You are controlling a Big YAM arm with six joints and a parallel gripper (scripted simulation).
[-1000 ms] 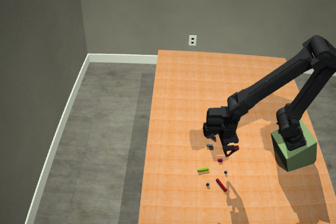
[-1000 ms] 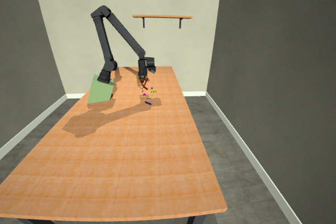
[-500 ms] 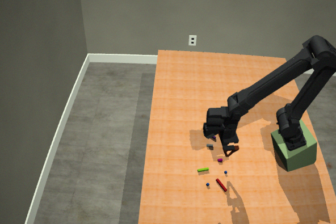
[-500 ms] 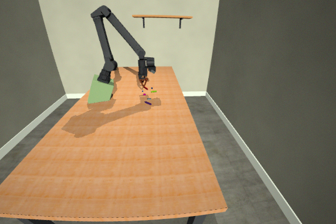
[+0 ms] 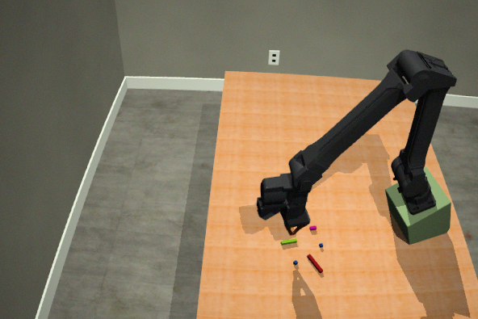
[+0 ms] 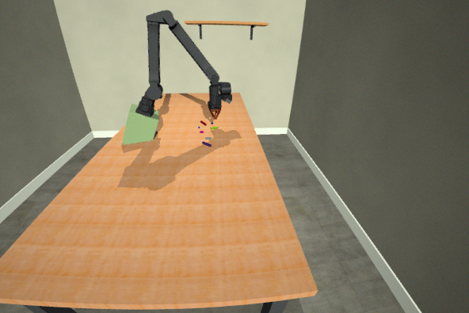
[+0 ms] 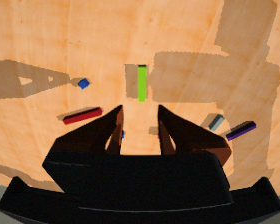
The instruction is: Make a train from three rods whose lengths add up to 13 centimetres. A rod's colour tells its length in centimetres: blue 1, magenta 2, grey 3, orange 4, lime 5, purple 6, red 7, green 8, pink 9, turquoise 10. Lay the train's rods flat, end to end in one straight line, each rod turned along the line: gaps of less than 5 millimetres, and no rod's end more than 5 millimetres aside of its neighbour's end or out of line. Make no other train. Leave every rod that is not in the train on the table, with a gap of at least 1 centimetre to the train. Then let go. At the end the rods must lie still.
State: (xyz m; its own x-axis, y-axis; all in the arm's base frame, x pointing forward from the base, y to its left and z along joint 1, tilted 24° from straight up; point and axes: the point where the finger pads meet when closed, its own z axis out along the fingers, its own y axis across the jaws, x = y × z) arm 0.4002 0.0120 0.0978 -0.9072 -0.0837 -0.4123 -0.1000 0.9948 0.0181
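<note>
Now: the lime rod 70 mm below my hand. Also, from my hand: magenta rod (90 mm behind, 70 mm below, 50 mm to the right); red rod (90 mm to the left, 70 mm below, 70 mm behind); grey rod (140 mm to the right, 70 mm below, 60 mm behind).
</note>
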